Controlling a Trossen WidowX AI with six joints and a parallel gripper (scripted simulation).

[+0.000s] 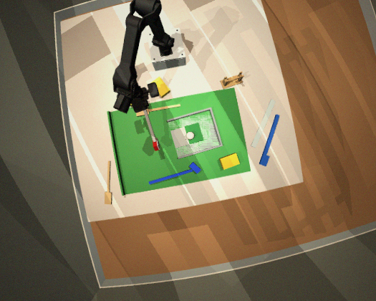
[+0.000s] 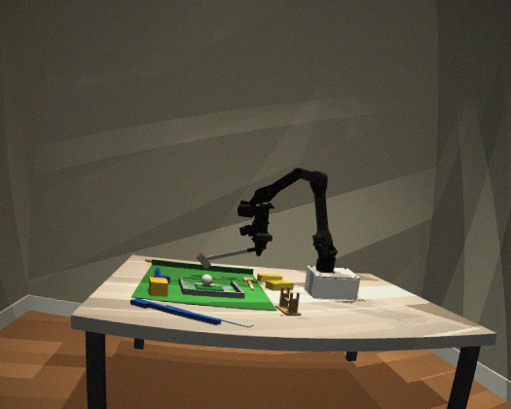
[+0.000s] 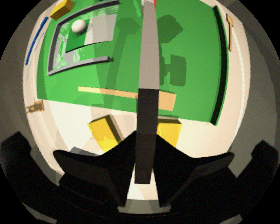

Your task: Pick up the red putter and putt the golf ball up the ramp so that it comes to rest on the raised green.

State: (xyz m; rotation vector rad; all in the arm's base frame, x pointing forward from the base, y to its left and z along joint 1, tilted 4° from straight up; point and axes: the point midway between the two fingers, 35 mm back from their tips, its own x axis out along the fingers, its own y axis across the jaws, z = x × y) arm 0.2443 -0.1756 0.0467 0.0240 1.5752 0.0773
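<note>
Now: gripper tip 12 cm short of the red putter and 1 cm to the right of it. From my gripper tip the other things lie so: white golf ball (22 cm ahead, 18 cm to the left, 9 cm below); then wooden rack (49 cm to the left, 9 cm below, 2 cm behind); then orange block (41 cm ahead, 35 cm to the left, 9 cm below).
</note>
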